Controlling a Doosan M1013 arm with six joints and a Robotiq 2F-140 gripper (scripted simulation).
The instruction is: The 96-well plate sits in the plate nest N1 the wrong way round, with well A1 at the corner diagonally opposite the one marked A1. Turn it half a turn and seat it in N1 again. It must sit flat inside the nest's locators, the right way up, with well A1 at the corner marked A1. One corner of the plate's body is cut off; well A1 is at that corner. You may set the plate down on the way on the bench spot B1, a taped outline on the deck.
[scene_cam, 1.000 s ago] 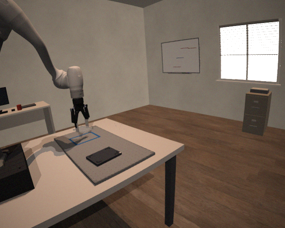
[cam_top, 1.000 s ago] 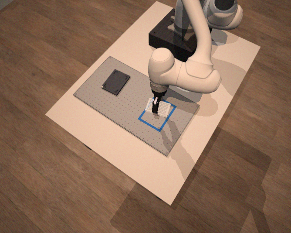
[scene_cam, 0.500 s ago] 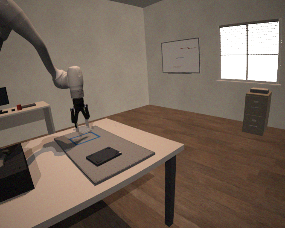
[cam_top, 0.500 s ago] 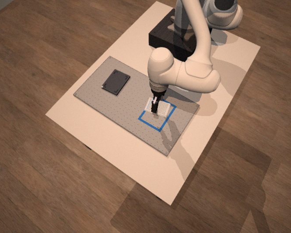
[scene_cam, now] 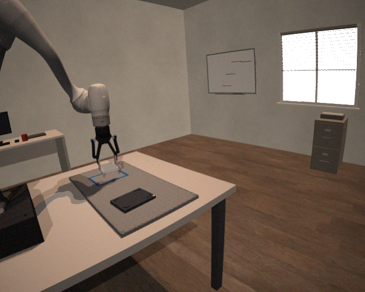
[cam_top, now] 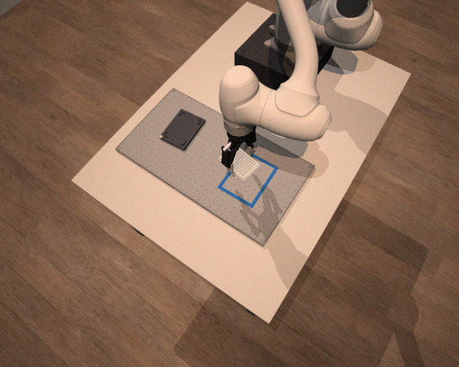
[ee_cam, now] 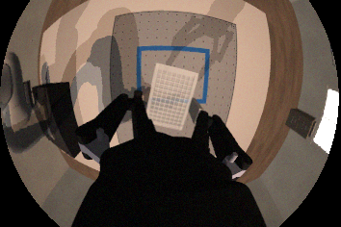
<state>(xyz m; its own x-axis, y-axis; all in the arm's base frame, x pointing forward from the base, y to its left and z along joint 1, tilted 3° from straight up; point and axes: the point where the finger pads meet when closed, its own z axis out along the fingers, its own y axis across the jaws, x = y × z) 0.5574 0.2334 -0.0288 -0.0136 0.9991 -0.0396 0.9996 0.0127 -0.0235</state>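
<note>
My gripper is now 3 cm short of the dark plate nest N1, 29 cm to the left of it and 9 cm above it. From my hand the other things lie so: white 96-well plate (2 cm below).
</note>
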